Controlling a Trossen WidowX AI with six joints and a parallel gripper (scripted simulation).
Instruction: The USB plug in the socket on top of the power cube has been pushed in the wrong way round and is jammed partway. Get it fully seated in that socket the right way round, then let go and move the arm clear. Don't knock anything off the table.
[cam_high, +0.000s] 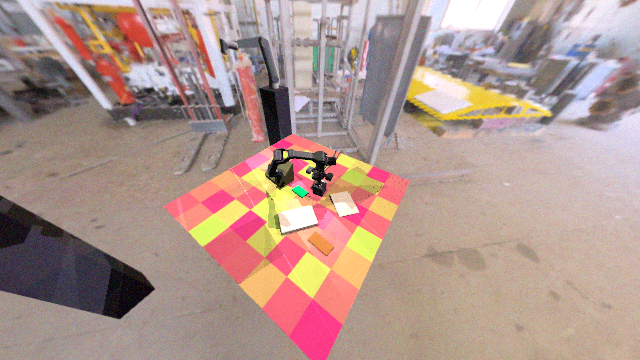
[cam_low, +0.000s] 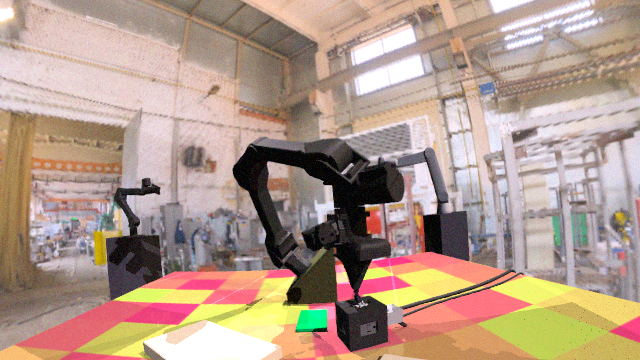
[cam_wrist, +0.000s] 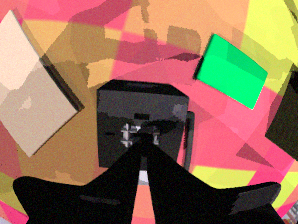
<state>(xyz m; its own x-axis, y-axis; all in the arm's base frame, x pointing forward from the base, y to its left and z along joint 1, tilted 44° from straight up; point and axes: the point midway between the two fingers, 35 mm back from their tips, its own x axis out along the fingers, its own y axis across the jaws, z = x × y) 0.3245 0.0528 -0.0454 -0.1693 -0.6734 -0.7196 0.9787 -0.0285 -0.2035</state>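
My gripper tip is now 2 cm above the USB plug. Round my gripper tip: green flat block: 12 cm behind, 7 cm to the right, 10 cm below; then brown flat piece: 23 cm ahead, 34 cm to the right, 10 cm below; then pale box: 2 cm ahead, 28 cm to the right, 10 cm below.
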